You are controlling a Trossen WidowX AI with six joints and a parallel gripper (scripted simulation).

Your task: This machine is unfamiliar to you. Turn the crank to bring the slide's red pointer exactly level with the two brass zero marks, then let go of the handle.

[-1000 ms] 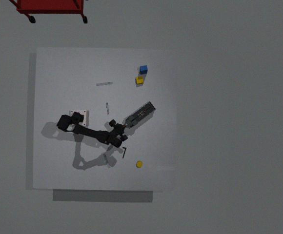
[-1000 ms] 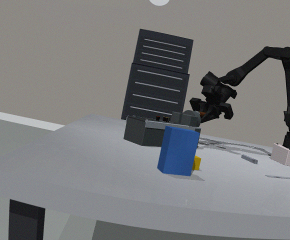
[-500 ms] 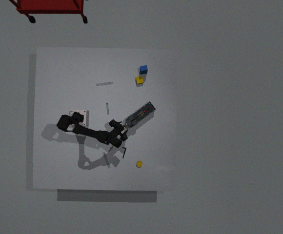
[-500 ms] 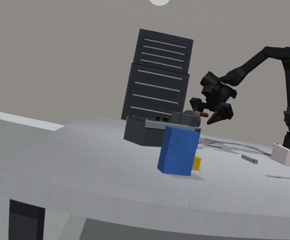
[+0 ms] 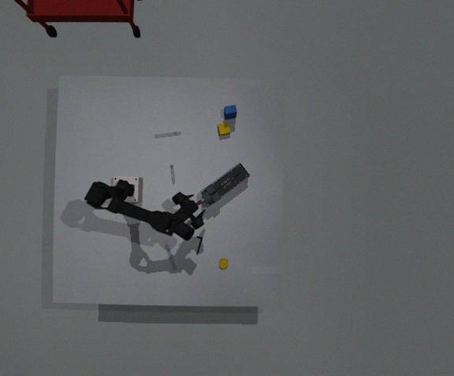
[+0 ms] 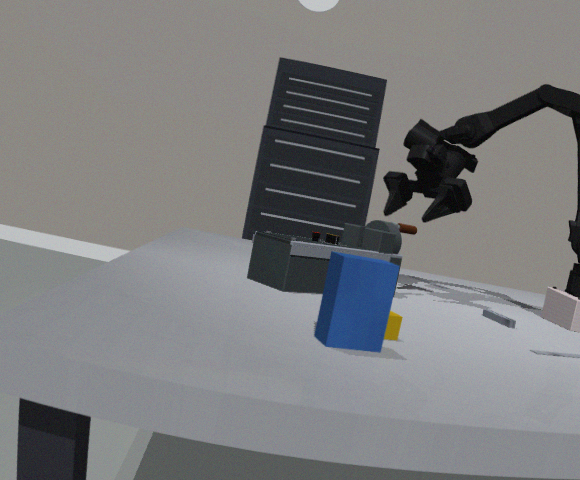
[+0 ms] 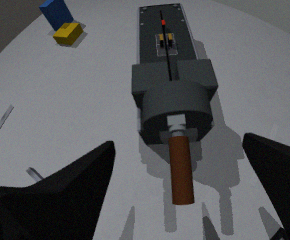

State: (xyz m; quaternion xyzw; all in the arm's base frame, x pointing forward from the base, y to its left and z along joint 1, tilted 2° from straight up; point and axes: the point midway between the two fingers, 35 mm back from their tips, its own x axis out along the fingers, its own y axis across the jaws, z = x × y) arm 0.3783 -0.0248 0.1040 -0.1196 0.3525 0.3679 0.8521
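Now: the brown crank handle 10 mm behind my gripper tip, 10 mm to the right of it and 20 mm below it. Also, from my gripper tip: red pointer: 150 mm ahead, 140 mm to the left, 60 mm below; then black hex key: 20 mm ahead, 230 mm to the right, 140 mm below; then yellow block: 60 mm ahead, 420 mm to the left, 130 mm below.
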